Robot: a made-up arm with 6 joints. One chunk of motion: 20 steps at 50 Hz.
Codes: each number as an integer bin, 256 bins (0 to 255) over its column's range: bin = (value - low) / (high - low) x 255, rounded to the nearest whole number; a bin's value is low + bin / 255 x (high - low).
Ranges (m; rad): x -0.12..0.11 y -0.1..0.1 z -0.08..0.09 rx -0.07..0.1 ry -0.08..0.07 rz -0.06..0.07
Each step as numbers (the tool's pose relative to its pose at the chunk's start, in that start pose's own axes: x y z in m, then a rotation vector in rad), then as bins.
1 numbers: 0.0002 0.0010 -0.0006 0.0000 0.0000 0.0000
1 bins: 133 129 119 105 136 118
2 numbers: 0.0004 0.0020 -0.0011 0.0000 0.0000 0.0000
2 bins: 133 130 118 105 136 118
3 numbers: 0.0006 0.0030 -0.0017 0.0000 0.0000 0.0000
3 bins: 134 131 117 105 136 118
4 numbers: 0.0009 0.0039 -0.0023 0.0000 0.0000 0.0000
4 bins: 134 132 117 105 136 118
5 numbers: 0.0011 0.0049 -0.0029 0.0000 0.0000 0.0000
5 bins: 134 134 116 105 136 118
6 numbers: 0.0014 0.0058 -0.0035 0.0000 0.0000 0.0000
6 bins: 135 135 115 105 136 118
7 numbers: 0.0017 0.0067 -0.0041 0.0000 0.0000 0.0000
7 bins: 135 136 114 105 136 118
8 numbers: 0.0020 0.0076 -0.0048 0.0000 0.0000 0.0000
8 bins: 135 137 113 105 136 118
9 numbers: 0.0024 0.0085 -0.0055 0.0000 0.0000 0.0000
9 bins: 136 138 112 105 136 118
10 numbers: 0.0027 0.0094 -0.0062 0.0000 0.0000 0.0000
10 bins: 136 139 111 105 136 118
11 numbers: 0.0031 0.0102 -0.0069 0.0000 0.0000 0.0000
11 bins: 136 141 110 105 136 118
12 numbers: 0.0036 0.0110 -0.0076 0.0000 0.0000 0.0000
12 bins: 137 142 109 105 136 118
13 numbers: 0.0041 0.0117 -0.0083 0.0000 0.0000 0.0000
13 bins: 138 142 108 105 136 118
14 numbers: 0.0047 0.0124 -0.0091 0.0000 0.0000 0.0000
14 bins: 138 143 106 105 136 118
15 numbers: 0.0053 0.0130 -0.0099 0.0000 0.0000 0.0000
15 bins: 139 144 105 105 136 118
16 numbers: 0.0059 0.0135 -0.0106 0.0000 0.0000 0.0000
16 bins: 140 145 104 105 136 118
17 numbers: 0.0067 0.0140 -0.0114 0.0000 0.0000 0.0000
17 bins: 140 145 103 105 136 118
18 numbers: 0.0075 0.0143 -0.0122 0.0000 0.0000 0.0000
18 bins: 141 146 102 105 136 118
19 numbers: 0.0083 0.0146 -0.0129 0.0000 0.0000 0.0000
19 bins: 142 146 101 105 136 118
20 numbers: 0.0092 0.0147 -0.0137 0.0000 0.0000 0.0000
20 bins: 143 146 99 105 136 118
